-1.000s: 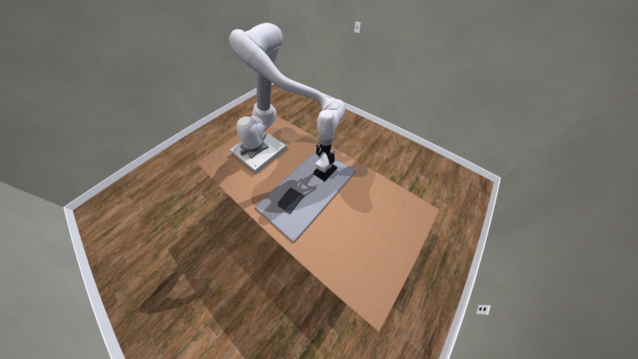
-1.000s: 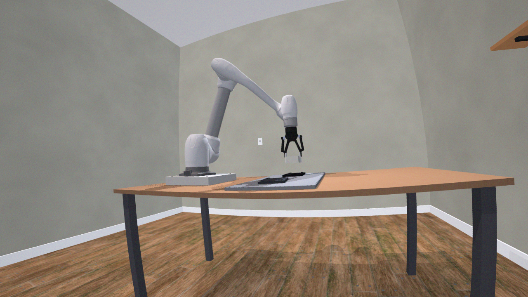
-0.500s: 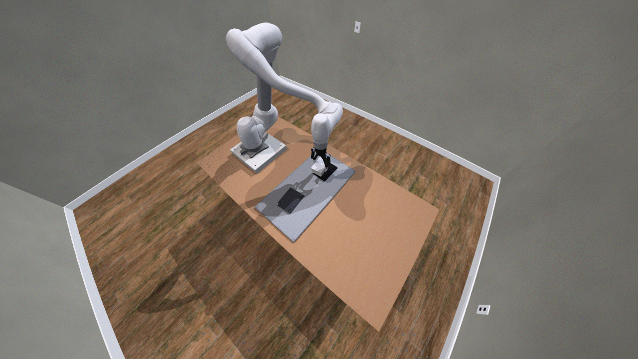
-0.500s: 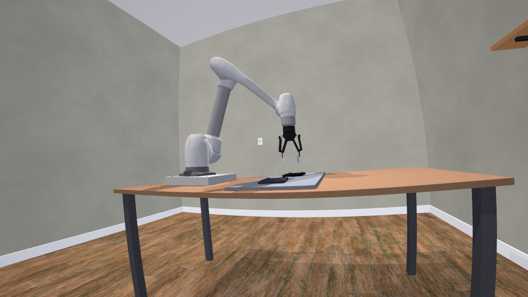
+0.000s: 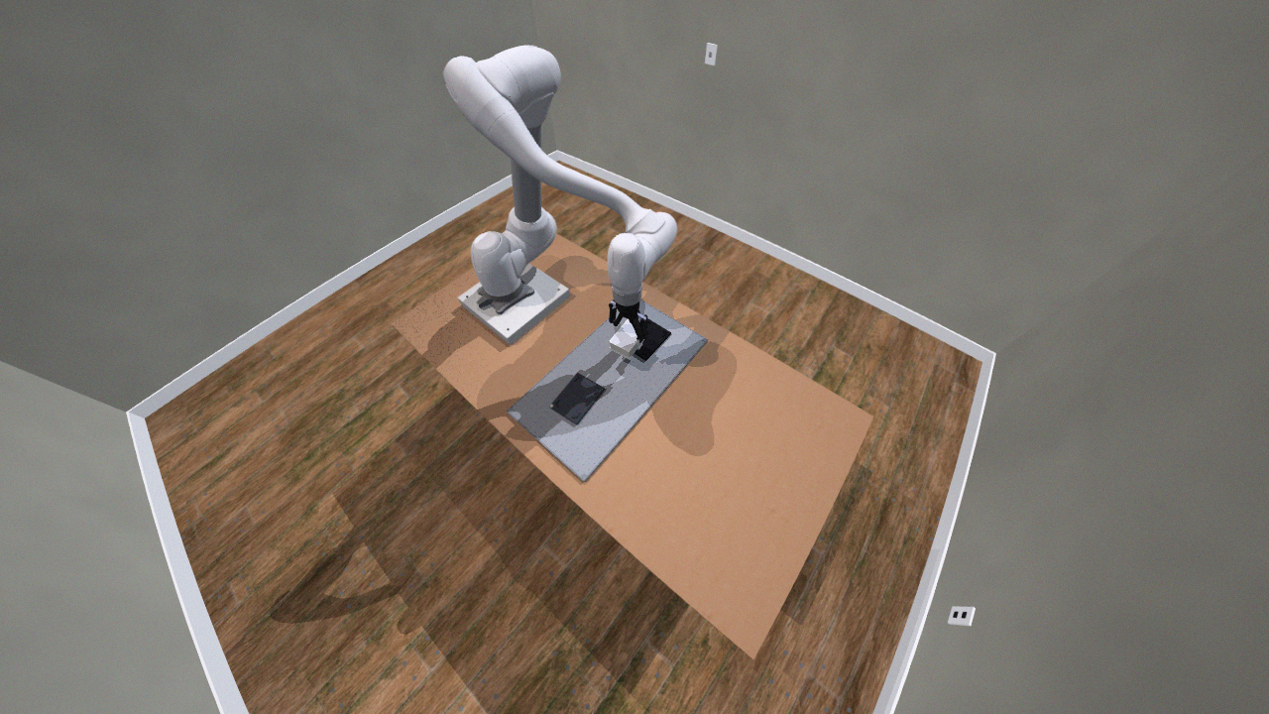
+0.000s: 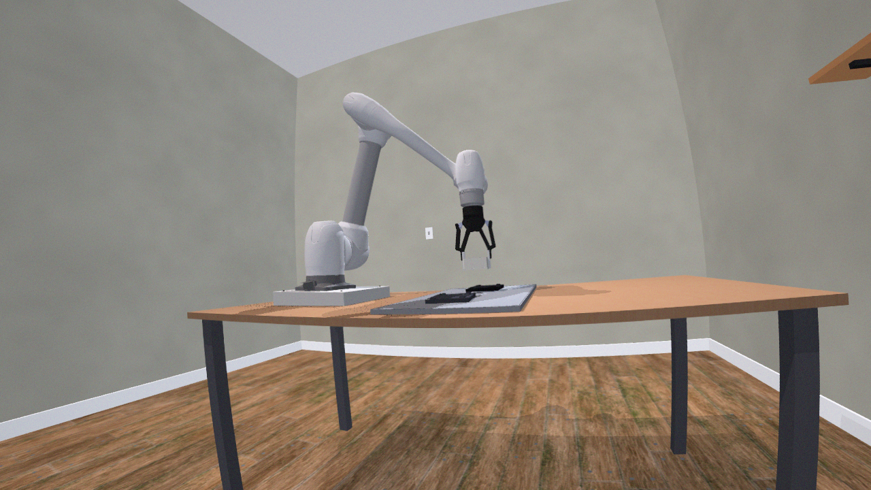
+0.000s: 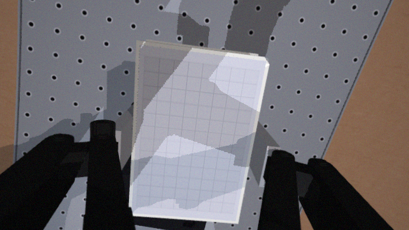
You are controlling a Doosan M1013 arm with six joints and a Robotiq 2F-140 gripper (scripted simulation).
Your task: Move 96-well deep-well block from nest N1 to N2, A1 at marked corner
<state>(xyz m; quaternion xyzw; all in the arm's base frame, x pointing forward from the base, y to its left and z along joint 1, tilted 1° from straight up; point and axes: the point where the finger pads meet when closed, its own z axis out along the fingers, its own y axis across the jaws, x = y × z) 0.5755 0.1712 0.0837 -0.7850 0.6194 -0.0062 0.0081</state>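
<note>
My gripper is now 100 mm above the white A1 label, 50 mm past it and 10 mm to the right of it. Also, from my hand: white 96-well deep-well block (10 mm below).
</note>
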